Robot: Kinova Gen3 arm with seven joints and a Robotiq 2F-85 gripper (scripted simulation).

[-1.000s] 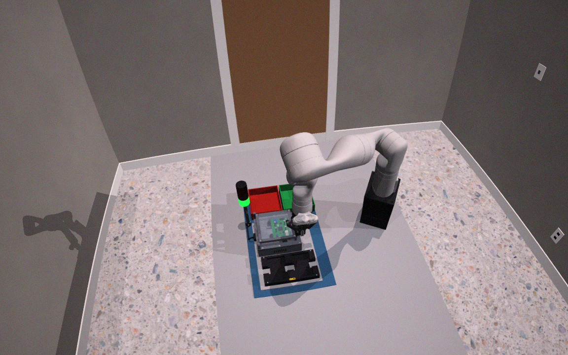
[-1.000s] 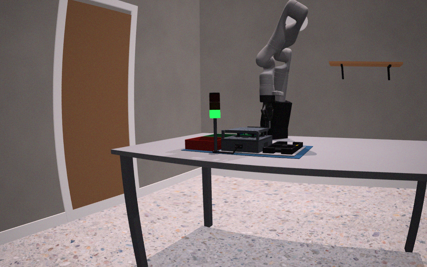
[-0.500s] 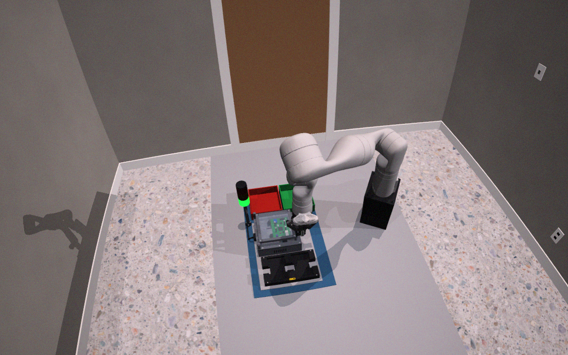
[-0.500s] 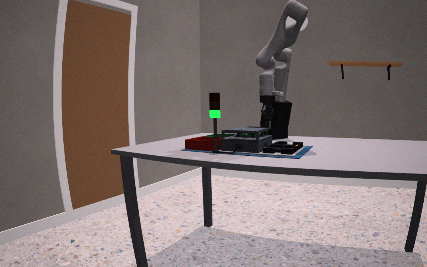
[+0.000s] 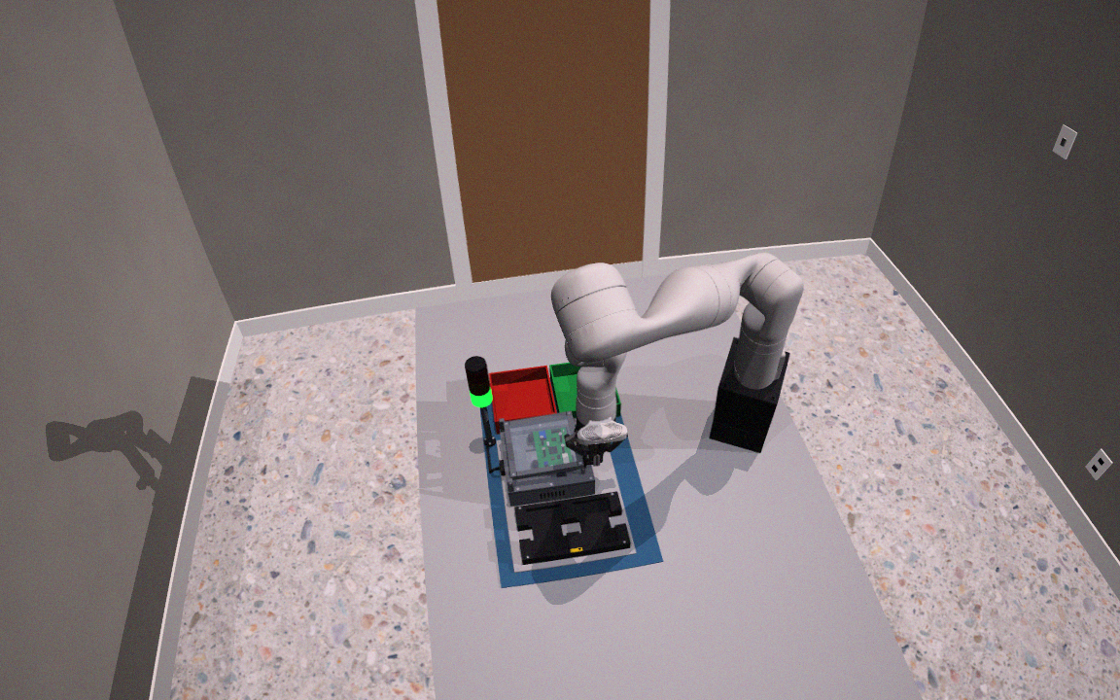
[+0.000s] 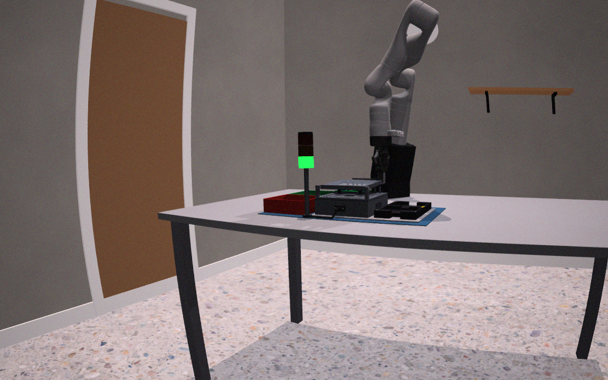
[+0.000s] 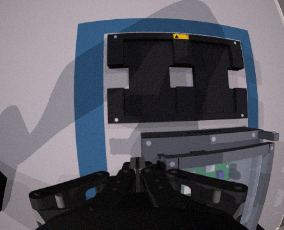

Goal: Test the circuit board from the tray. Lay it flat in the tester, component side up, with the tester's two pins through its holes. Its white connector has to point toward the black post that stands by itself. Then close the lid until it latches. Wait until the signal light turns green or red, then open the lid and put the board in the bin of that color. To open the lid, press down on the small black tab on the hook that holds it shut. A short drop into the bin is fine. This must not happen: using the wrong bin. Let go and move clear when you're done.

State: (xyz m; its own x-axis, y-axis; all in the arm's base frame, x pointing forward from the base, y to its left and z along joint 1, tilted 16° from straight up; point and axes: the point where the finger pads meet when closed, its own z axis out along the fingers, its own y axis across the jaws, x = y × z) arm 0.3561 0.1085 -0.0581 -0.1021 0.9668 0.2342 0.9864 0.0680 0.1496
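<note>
Now: hand 2 cm short of the latch hook and 2 cm above it. From my hand the other things lie so: green circuit board 9 cm ahead, 5 cm to the right, 3 cm below; green bin 27 cm to the right, 9 cm below; lid 9 cm ahead, 6 cm to the right, 1 cm below.
</note>
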